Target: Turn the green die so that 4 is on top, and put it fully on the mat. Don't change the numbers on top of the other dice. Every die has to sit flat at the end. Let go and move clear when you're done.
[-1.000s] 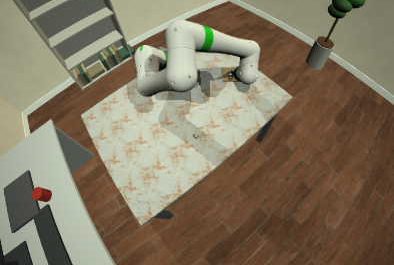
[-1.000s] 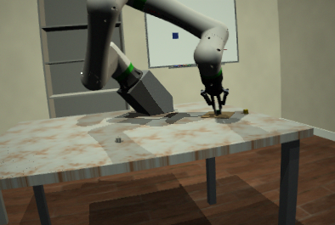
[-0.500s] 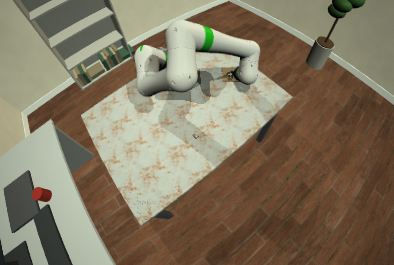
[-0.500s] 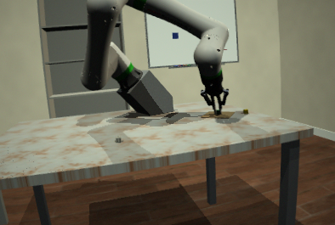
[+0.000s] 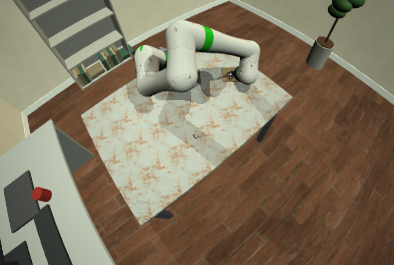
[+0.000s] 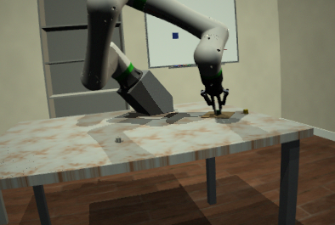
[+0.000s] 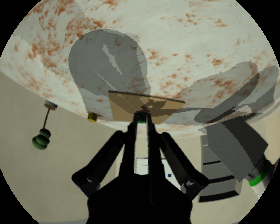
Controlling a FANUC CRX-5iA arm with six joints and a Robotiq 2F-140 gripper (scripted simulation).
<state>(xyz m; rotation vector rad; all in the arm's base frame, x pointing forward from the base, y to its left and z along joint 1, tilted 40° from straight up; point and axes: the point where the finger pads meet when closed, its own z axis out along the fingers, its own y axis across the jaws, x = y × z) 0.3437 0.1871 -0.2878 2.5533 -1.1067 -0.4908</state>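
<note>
Right now my hand is 2 cm past the green die, 2 cm to the right of it and 2 cm above it. From my hand the other things lie so: tan mat (2 cm behind, 2 cm to the left, 4 cm below); grey die (13 cm ahead, 52 cm to the right, 3 cm below); yellow die (5 cm ahead, 14 cm to the left, 3 cm below).
</note>
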